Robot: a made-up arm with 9 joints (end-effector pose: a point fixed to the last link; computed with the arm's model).
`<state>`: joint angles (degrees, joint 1 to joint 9).
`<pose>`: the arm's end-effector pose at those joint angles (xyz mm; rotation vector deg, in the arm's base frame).
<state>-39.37 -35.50 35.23 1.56 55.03 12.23 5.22 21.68 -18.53</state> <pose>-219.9 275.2 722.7 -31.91 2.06 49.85</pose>
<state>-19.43 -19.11 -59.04 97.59 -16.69 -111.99 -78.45 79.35 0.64</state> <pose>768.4 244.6 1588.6 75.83 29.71 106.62</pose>
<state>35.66 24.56 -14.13 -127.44 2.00 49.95 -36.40 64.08 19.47</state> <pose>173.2 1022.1 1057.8 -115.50 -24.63 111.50</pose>
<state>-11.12 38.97 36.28 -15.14 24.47 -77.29 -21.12 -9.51 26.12</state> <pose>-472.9 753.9 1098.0 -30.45 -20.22 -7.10</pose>
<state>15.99 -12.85 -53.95 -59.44 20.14 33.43 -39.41 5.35 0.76</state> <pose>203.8 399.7 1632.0 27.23 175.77 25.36</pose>
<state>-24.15 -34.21 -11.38 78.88 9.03 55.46 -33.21 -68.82 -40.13</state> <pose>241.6 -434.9 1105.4 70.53 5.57 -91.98</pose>
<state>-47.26 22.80 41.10 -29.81 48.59 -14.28 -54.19 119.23 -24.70</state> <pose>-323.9 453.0 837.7 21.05 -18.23 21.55</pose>
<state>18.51 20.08 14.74 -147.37 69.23 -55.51 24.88 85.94 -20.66</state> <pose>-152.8 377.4 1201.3 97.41 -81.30 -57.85</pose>
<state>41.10 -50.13 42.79 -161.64 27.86 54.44 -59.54 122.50 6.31</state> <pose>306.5 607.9 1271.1 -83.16 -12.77 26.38</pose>
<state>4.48 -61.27 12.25 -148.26 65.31 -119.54 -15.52 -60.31 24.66</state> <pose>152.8 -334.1 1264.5 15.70 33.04 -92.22</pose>
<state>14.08 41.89 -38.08 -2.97 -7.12 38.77 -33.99 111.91 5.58</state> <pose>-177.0 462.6 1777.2 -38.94 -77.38 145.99</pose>
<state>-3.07 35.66 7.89 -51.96 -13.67 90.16 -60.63 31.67 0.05</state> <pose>-561.1 1130.9 794.7 72.75 117.90 -9.33</pose>
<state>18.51 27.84 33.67 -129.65 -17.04 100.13 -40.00 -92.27 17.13</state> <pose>104.9 1476.0 1273.3 23.66 38.33 32.42</pose>
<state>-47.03 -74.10 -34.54 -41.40 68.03 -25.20 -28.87 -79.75 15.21</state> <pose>-366.3 -59.4 950.2 -59.34 -54.92 91.53</pose>
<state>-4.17 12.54 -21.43 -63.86 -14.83 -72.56 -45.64 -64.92 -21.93</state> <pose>-237.7 556.5 1429.3 -100.55 65.30 -26.76</pose>
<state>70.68 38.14 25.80 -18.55 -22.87 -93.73 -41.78 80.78 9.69</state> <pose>651.4 335.8 1800.9 30.76 29.41 -21.20</pose>
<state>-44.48 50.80 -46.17 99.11 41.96 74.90 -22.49 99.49 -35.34</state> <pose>173.4 340.7 1035.0 -89.48 89.28 -5.55</pose>
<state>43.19 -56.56 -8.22 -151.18 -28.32 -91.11 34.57 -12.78 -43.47</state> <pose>746.3 -202.4 1553.0 -80.79 64.66 -113.09</pose>
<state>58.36 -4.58 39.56 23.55 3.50 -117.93 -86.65 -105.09 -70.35</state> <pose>621.1 -68.3 1200.3 163.13 39.33 -18.23</pose>
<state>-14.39 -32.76 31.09 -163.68 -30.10 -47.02 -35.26 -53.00 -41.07</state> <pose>-234.9 439.2 1173.9 40.37 77.03 -51.39</pose>
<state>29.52 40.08 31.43 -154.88 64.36 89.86 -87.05 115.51 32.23</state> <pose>97.5 843.3 681.1 -126.95 -99.78 42.15</pose>
